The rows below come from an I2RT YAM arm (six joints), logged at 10 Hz.
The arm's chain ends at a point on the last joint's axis. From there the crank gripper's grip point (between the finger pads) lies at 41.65 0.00 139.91 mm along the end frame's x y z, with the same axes.
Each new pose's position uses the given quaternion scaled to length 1; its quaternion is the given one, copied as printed.
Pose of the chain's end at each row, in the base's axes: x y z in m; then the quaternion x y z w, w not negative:
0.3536, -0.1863, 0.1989, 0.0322, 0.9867, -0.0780, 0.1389
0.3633, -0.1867, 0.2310, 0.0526, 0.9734, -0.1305, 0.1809
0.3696, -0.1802, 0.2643, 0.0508, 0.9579, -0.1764, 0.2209
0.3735, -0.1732, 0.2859, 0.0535, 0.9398, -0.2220, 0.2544
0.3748, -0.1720, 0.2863, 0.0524, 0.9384, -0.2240, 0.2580
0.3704, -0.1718, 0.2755, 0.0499, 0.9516, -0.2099, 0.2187
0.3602, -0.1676, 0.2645, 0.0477, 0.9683, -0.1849, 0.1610
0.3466, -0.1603, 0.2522, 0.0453, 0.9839, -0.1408, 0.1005
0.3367, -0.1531, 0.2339, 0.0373, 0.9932, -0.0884, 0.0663
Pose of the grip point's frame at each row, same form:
0.3513, -0.2073, 0.0545, 0.0322, 0.9867, -0.0780, 0.1389
0.3720, -0.2226, 0.0898, 0.0526, 0.9734, -0.1305, 0.1809
0.3889, -0.2298, 0.1284, 0.0508, 0.9579, -0.1764, 0.2209
0.4011, -0.2359, 0.1570, 0.0535, 0.9398, -0.2220, 0.2544
0.4034, -0.2353, 0.1579, 0.0524, 0.9384, -0.2240, 0.2580
0.3883, -0.2306, 0.1431, 0.0499, 0.9516, -0.2099, 0.2187
0.3621, -0.2185, 0.1277, 0.0477, 0.9683, -0.1849, 0.1610
0.3318, -0.1978, 0.1119, 0.0453, 0.9839, -0.1408, 0.1005
0.3130, -0.1758, 0.0916, 0.0373, 0.9932, -0.0884, 0.0663

